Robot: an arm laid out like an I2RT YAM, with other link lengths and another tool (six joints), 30 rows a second.
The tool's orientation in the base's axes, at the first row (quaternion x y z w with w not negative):
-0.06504, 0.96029, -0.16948, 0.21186
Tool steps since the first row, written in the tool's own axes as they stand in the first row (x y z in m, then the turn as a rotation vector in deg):
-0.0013, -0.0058, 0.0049, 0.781, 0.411, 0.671
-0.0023, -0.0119, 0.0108, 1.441, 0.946, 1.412
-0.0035, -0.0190, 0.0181, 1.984, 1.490, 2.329
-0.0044, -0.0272, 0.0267, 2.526, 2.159, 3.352
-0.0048, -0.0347, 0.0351, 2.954, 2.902, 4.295
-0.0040, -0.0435, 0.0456, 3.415, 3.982, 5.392
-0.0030, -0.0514, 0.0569, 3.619, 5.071, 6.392
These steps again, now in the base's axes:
0.0036, -0.0066, -0.0016, -0.438, 0.030, -1.018
0.0073, -0.0139, -0.0041, -0.744, 0.179, -2.093
0.0119, -0.0225, -0.0074, -0.869, 0.308, -3.276
0.0169, -0.0325, -0.0115, -0.955, 0.521, -4.593
0.0212, -0.0419, -0.0158, -0.976, 0.850, -5.824
0.0255, -0.0534, -0.0220, -0.978, 1.441, -7.318
0.0298, -0.0644, -0.0292, -0.791, 2.120, -8.634

